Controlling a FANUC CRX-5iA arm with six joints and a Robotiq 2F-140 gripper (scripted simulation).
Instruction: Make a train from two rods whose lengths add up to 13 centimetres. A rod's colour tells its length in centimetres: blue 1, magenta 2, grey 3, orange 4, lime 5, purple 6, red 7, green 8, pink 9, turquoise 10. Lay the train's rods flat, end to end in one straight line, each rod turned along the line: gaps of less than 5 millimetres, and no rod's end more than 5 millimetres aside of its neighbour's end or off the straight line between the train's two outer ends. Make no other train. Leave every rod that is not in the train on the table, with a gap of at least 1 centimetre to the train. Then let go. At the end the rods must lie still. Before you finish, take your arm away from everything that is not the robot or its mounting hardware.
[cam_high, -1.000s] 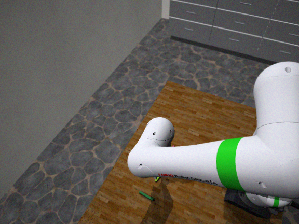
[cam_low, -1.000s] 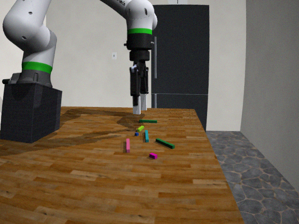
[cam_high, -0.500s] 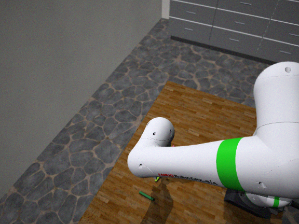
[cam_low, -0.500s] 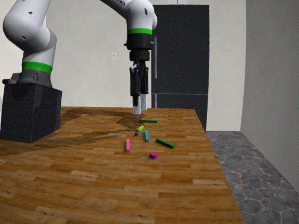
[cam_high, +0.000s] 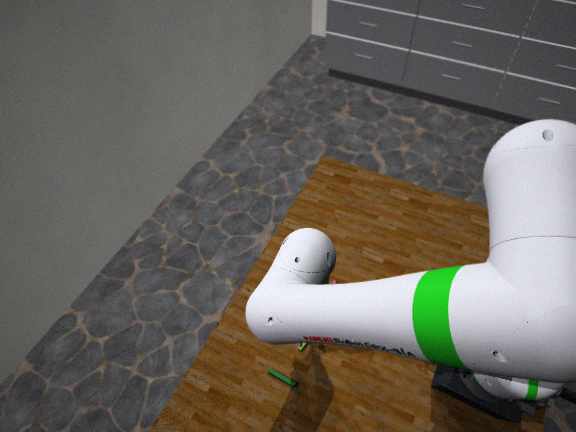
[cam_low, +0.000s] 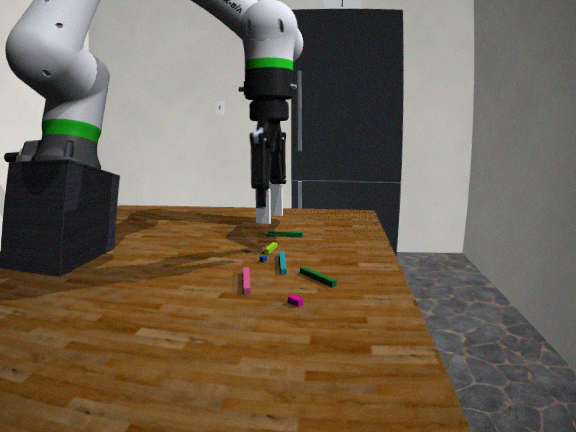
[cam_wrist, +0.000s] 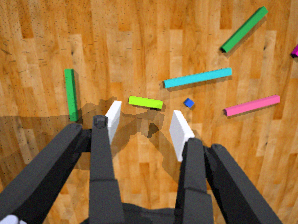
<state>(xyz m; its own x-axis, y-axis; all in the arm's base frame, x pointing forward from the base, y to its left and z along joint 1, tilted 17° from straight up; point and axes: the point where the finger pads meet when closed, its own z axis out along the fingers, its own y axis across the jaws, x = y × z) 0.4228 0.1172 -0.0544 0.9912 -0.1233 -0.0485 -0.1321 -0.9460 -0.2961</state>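
Right now the lime rod is 90 mm below my hand. From my hand the other things lie so: small blue rod: 70 mm to the right, 90 mm below; then pink rod: 170 mm to the right, 90 mm below; then turquoise rod: 40 mm ahead, 80 mm to the right, 90 mm below.
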